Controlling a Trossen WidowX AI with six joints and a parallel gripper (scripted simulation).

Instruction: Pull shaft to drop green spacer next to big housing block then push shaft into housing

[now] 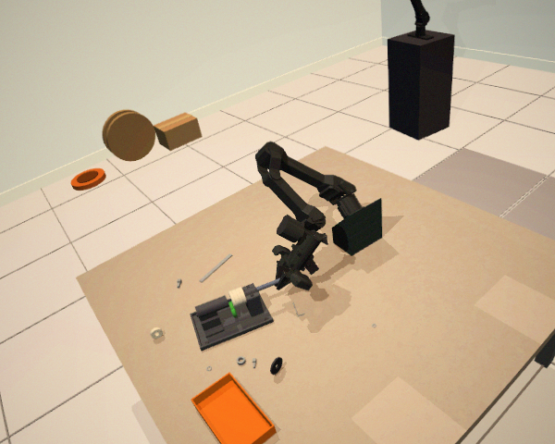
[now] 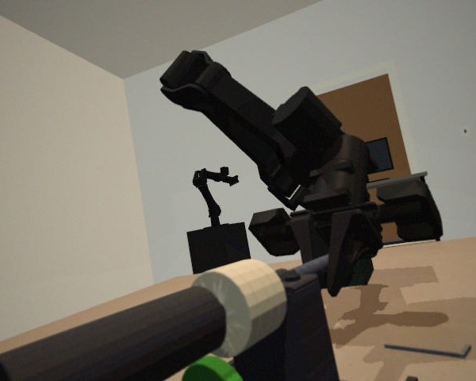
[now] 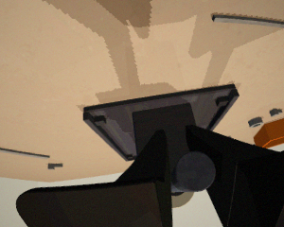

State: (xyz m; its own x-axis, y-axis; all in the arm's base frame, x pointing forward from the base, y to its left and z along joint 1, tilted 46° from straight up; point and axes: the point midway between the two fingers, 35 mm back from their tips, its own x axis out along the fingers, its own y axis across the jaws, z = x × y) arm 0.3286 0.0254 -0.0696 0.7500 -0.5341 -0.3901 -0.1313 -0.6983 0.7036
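Now: the grey shaft 50 mm ahead of my gripper tip, 10 mm to the right of it and 20 mm above it. The rest, counted from my gripper tip: allen key: 20 mm behind, 80 mm to the left, 50 mm below; green spacer: 140 mm ahead, 30 mm to the right, 20 mm below; black ring: 130 mm ahead, 230 mm to the left, 30 mm below.
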